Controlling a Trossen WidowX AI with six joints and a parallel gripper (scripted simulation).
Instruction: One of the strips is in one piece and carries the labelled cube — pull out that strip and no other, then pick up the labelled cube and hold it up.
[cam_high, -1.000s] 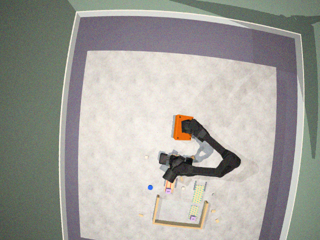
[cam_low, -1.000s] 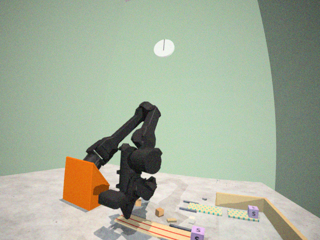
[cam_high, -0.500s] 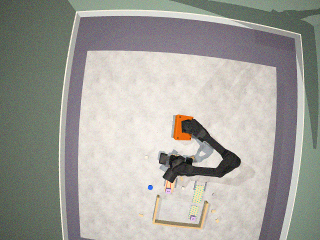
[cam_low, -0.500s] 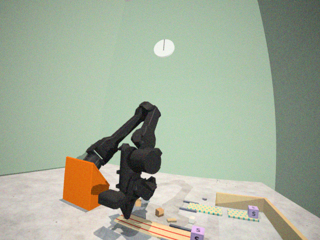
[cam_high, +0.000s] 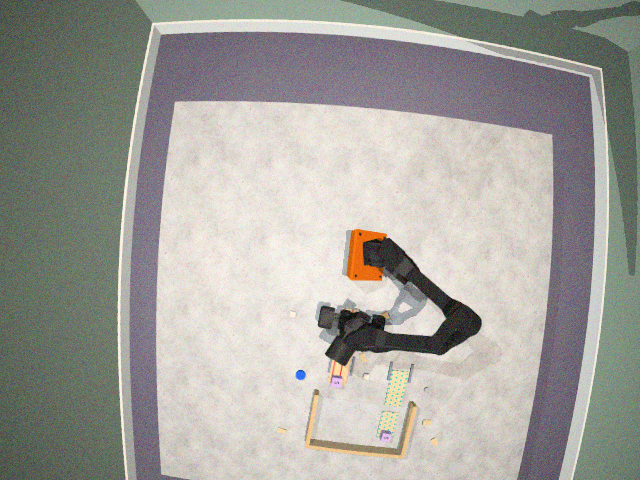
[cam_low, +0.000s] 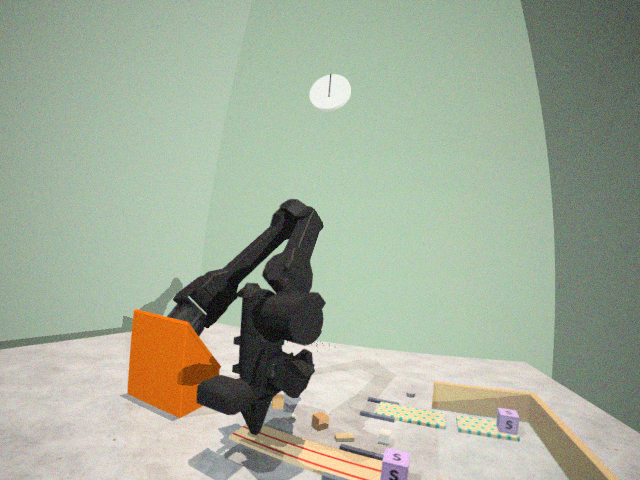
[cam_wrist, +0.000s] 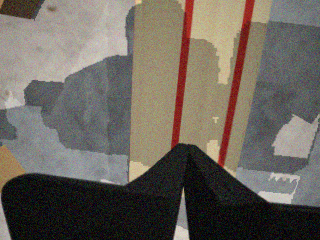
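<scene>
Right now the blue disc is 17 cm ahead of my gripper tip and 16 cm to the right of it.
</scene>
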